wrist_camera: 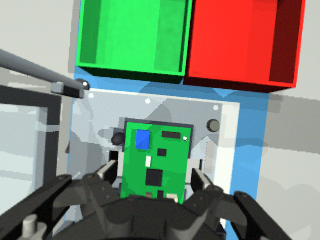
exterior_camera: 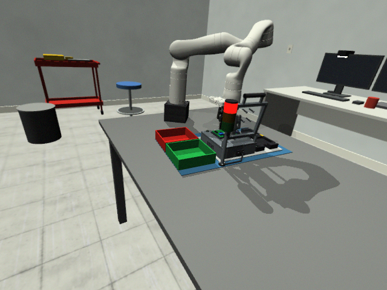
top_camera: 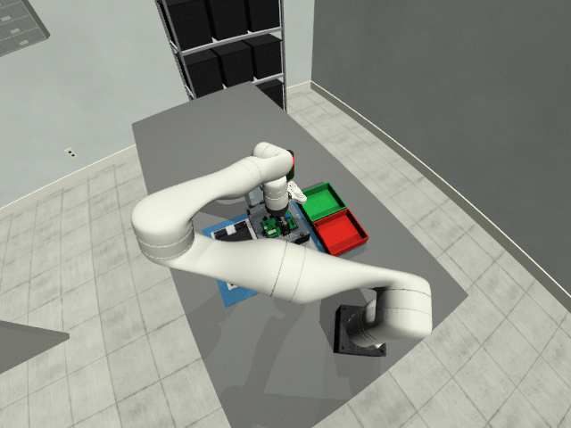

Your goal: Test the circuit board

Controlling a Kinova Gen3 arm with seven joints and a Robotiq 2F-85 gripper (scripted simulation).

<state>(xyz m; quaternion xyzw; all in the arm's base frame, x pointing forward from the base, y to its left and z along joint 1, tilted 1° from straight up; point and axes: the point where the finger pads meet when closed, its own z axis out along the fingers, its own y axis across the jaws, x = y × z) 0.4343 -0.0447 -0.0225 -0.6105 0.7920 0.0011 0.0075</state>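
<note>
Now: the green circuit board right at my hand. The rest, counted from my hand: clear lid 11 cm ahead, 3 cm to the right, 11 cm above; tester bed 1 cm ahead; green bin 1 cm behind, 20 cm to the right, 6 cm below.
</note>
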